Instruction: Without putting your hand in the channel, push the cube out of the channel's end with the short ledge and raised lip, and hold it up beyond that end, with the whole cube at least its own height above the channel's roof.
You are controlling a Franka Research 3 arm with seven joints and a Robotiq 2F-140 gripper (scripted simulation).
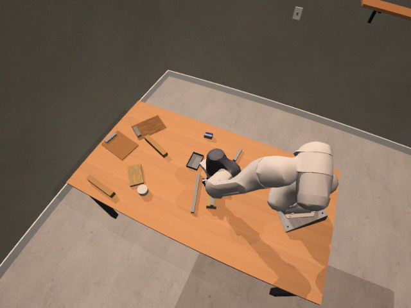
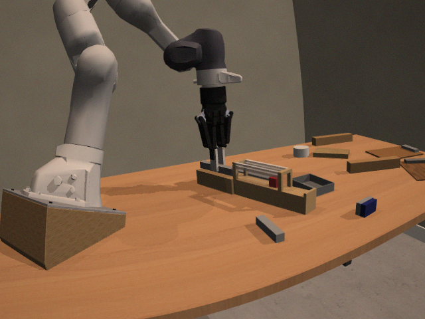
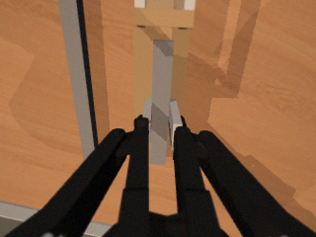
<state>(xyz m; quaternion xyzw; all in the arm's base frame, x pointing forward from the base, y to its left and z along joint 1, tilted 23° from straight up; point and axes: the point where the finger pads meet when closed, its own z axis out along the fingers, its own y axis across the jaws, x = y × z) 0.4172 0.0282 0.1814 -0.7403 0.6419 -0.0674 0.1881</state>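
The short grey bar lies 350 mm to the right of my hand, 80 mm behind it and 70 mm below it. Also, from my hand: red cube (220 mm to the right, 40 mm ahead, 30 mm below); channel (170 mm to the right, 30 mm below, 30 mm ahead); long grey bar (110 mm ahead, 70 mm below).
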